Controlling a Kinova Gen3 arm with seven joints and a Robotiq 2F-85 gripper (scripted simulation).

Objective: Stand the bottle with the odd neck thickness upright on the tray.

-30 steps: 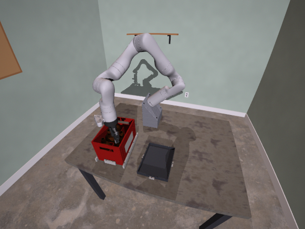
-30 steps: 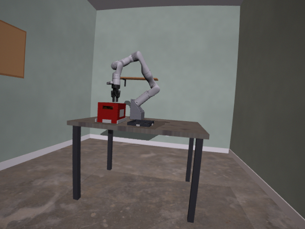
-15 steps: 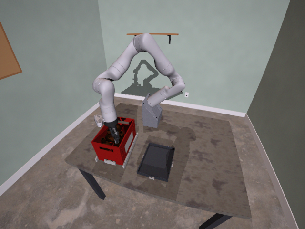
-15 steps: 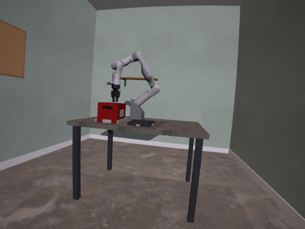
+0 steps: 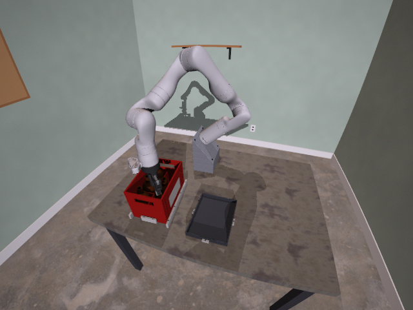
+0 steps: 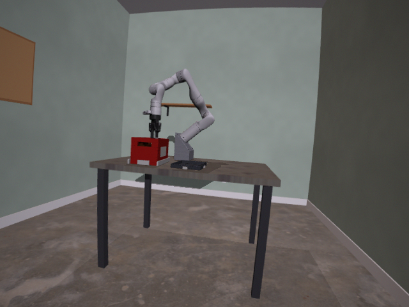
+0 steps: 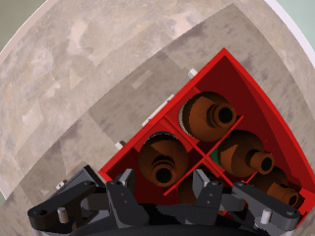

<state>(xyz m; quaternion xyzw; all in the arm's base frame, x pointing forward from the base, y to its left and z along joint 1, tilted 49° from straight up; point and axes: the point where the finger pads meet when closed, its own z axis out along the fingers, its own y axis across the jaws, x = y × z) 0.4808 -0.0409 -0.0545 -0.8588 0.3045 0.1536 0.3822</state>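
My gripper is now 11 cm above the crate, 8 cm past it and 5 cm to the left of it. Also, from my hand: dark tray 25 cm to the left, 18 cm below, 5 cm behind.
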